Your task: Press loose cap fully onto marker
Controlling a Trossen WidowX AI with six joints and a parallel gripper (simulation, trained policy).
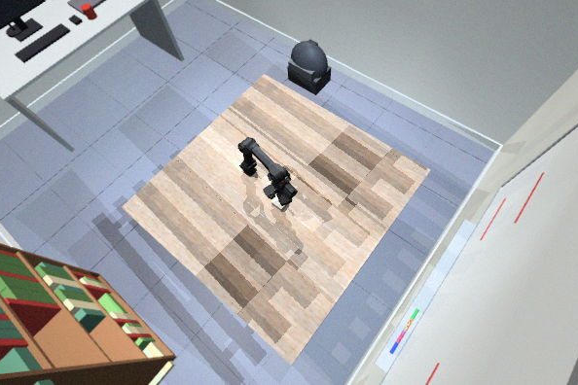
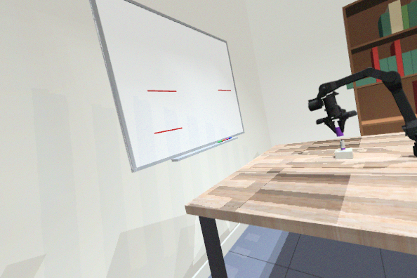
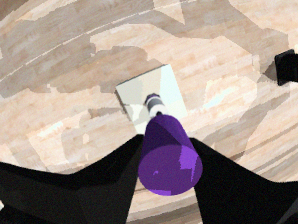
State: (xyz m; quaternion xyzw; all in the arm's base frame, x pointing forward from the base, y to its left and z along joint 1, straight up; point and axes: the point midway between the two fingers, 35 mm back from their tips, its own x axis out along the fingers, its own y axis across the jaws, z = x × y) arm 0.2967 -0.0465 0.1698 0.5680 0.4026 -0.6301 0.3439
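Now: the white holder block 12 cm below my gripper tip. Round my gripper tip: purple cap 1 cm above.
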